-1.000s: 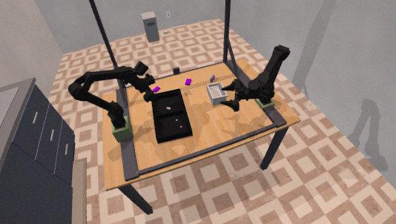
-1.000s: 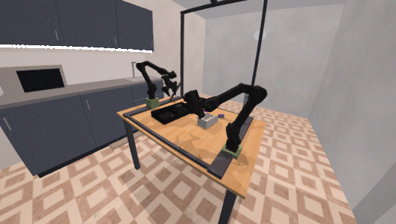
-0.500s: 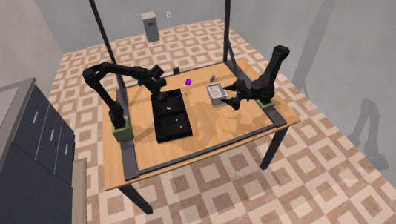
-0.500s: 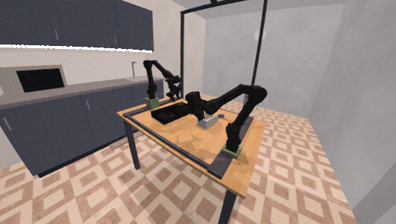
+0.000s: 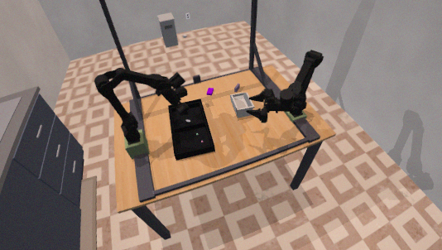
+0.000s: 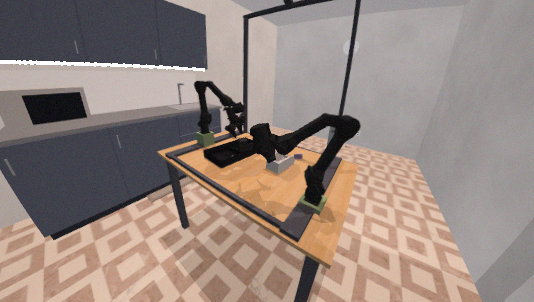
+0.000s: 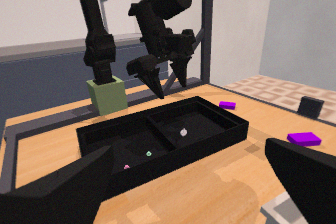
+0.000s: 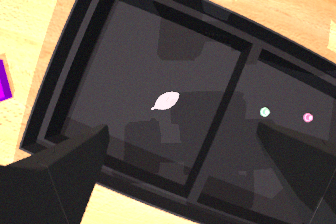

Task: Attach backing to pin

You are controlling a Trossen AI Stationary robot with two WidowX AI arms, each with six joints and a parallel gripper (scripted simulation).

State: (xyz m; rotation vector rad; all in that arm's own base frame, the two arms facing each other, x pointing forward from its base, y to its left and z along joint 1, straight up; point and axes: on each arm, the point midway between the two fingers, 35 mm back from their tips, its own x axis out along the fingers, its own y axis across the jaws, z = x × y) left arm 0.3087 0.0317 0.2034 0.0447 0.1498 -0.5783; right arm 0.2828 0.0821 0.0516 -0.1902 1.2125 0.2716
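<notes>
The silver leaf-shaped pin lies 3 cm behind my right hand, 2 cm to the left of it and 14 cm below it. Also, from my right hand: black two-compartment tray (5 cm ahead, 3 cm to the left, 13 cm below); grey bin (5 cm behind, 36 cm to the left, 11 cm below).
</notes>
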